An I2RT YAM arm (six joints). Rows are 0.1 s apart.
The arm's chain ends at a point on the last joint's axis. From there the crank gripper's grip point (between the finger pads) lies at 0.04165 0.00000 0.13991 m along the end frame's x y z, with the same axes.
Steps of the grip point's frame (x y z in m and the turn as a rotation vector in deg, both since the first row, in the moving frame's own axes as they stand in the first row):
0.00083 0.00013 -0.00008 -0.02 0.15 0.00
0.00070 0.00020 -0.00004 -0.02 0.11 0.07
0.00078 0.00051 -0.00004 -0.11 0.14 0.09
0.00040 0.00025 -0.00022 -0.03 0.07 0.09
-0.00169 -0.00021 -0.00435 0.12 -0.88 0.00
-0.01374 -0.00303 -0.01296 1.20 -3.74 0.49
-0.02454 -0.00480 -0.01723 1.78 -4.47 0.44
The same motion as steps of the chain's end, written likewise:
0.00046 0.00008 0.00003 -0.02 0.15 0.00
0.00043 0.00010 0.00004 -0.02 0.11 0.07
0.00044 0.00018 0.00006 -0.11 0.14 0.09
0.00023 0.00011 -0.00017 -0.03 0.07 0.09
0.00046 0.00008 -0.00497 0.12 -0.88 0.00
-0.00454 -0.00039 -0.01535 1.20 -3.74 0.49
-0.01353 -0.00069 -0.01999 1.78 -4.47 0.44

